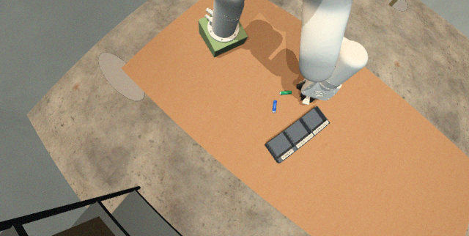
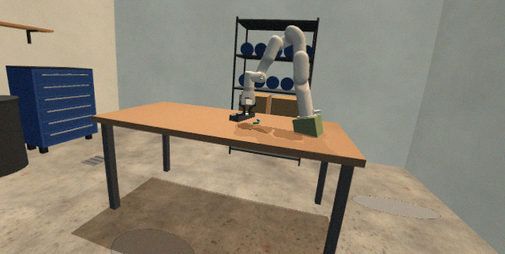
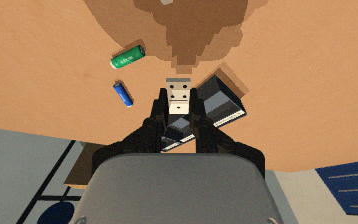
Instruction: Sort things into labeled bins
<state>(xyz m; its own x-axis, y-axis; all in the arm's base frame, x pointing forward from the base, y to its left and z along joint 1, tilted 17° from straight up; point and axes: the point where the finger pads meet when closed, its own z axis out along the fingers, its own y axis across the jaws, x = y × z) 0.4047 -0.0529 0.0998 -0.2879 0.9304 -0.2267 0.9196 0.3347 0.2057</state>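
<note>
My hand is 16 cm to the right of the brass nut, 8 cm above it and 5 cm past it. Also, from my hand: white domino (2 cm below); green battery (7 cm below, 7 cm behind); metal nut (8 cm below, 7 cm to the left, 4 cm behind).
</note>
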